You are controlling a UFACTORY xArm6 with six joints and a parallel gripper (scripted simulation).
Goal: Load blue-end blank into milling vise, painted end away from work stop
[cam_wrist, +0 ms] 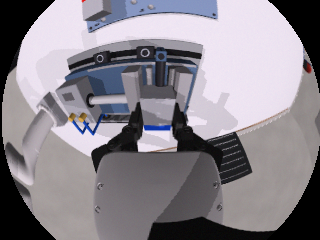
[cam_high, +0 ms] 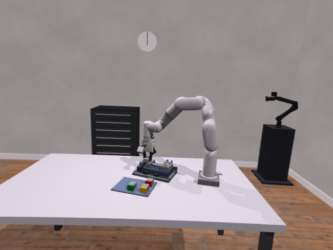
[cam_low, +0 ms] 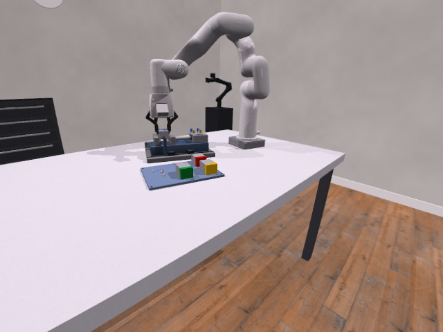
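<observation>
Right now my hand is 20 mm above the blue-ended blank. The rest, counted from my hand: hose block 150 mm behind, 60 mm to the left, 50 mm below; then milling vise 80 mm below, 60 mm behind, 30 mm to the left; then fixed jaw 50 mm below, 30 mm ahead, 10 mm to the right.
</observation>
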